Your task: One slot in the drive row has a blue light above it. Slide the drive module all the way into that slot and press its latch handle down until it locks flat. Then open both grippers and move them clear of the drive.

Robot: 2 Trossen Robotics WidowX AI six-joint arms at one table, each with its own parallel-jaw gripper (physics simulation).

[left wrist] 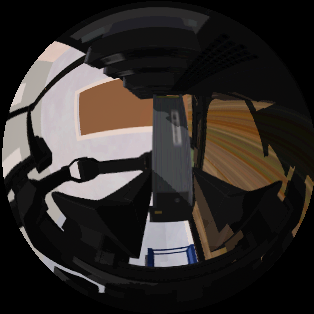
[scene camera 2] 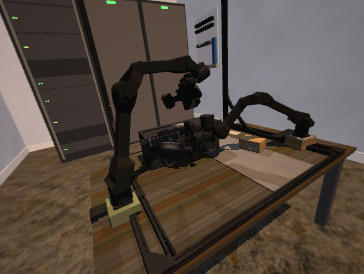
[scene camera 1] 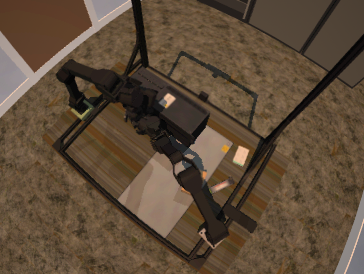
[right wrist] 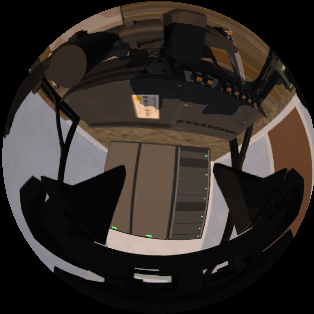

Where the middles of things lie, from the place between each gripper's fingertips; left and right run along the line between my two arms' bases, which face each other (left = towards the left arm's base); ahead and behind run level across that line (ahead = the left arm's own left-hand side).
Labels:
Right now my left hand is 360 mm to the right of the mat (scene camera 1: 154,196), 130 mm above it and 20 mm short of it.
I see my right gripper 130 mm short of the mat, 280 mm to the right of it and 300 mm above it.

